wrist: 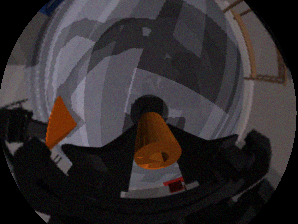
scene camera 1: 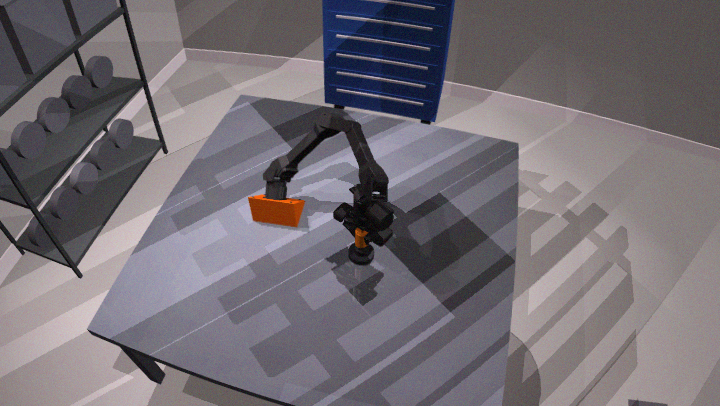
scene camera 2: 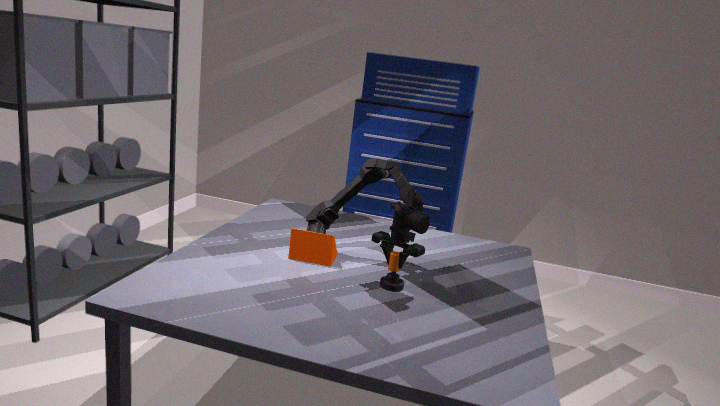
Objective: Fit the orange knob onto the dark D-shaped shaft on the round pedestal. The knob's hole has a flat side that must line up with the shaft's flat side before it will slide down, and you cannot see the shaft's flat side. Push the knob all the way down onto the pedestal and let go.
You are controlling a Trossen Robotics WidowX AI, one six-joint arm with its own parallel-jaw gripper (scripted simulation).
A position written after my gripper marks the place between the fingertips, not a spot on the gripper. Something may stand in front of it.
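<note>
My gripper [scene camera 2: 394,266] [wrist: 151,126] [scene camera 1: 361,240], holding orange knob [wrist: 156,147]. Dark round pedestal [wrist: 144,104] visible.
</note>
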